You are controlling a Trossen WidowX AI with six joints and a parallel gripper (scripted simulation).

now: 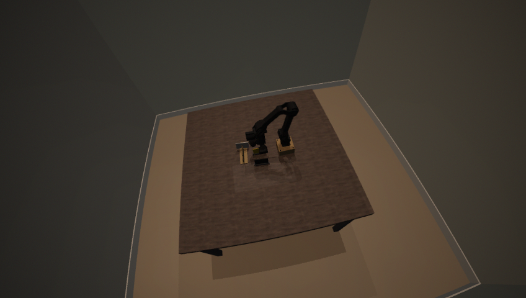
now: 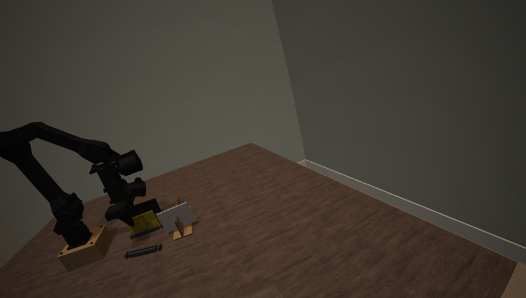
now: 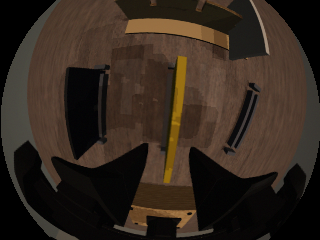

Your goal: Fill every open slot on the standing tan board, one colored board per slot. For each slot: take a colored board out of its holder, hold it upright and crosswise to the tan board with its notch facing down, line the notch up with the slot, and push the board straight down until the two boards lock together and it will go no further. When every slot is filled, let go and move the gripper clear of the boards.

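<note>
My gripper tip is 2 cm short of the yellow board and 2 cm above it. Round my gripper tip: tan board (15 cm ahead, 2 cm to the right, 3 cm below); dark board (2 cm ahead, 10 cm to the left, 2 cm below).
</note>
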